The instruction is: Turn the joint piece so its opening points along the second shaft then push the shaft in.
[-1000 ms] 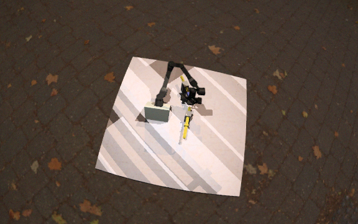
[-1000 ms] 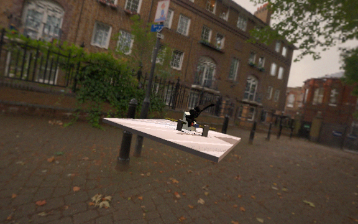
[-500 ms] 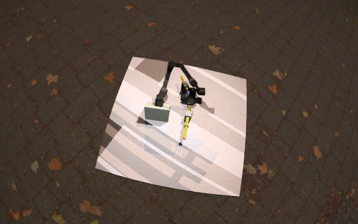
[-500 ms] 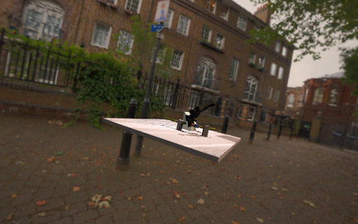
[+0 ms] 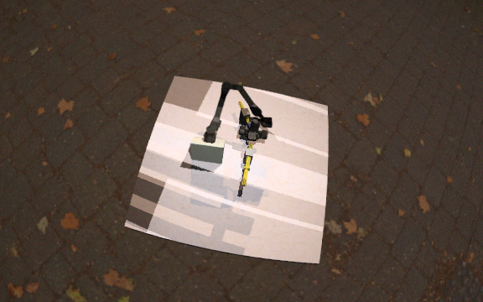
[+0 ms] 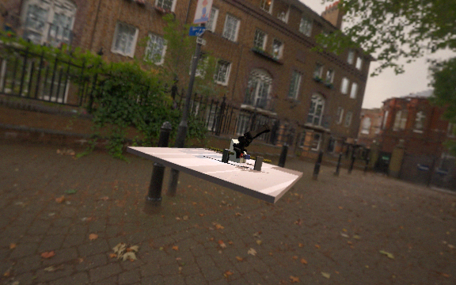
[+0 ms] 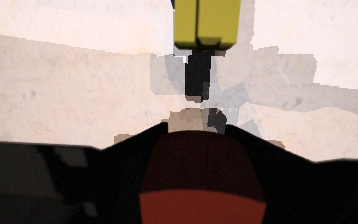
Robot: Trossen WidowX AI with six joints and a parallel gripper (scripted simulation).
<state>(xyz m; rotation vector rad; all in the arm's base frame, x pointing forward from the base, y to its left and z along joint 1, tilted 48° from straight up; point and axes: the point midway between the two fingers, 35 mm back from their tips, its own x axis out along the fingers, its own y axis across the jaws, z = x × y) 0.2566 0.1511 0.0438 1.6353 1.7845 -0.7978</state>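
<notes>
Now: the red square joint piece 20 mm to the left of my gripper tip and 40 mm above it.
</notes>
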